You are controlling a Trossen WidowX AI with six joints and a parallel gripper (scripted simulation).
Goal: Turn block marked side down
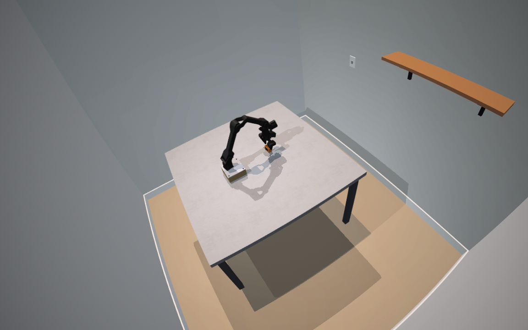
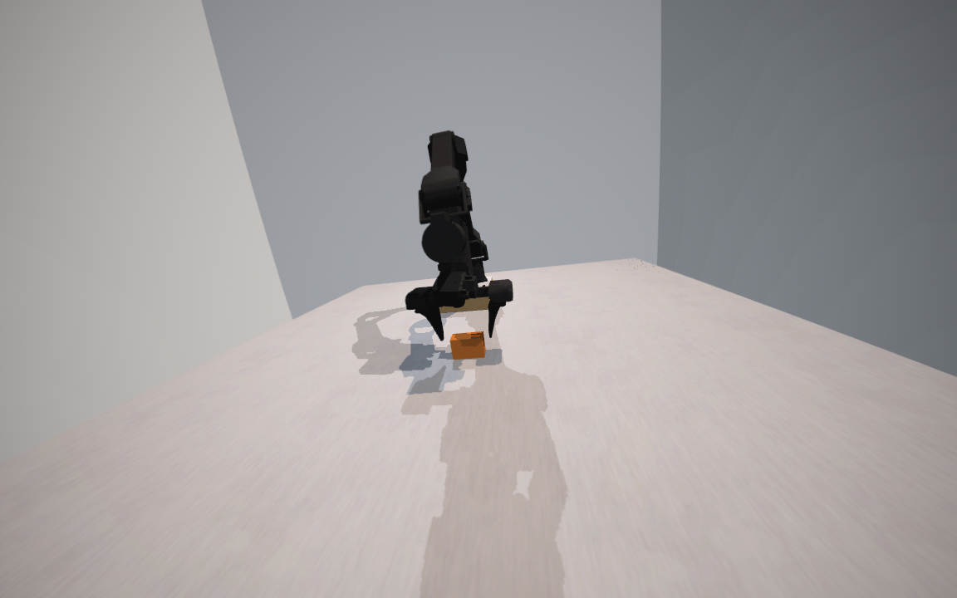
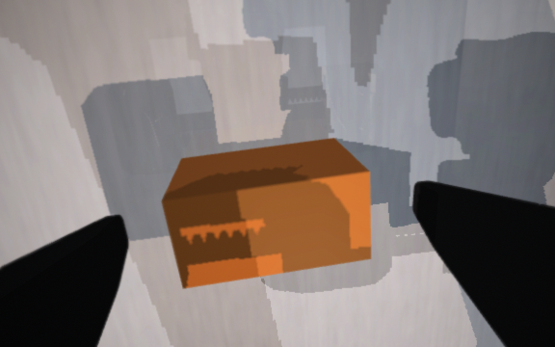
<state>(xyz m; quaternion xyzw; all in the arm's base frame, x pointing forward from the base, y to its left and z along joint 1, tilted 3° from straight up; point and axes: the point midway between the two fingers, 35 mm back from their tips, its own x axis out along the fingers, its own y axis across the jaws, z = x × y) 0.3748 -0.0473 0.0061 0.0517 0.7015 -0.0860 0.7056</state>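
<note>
Right now the orange block is 20 mm below my gripper tip and 10 mm behind it.
</note>
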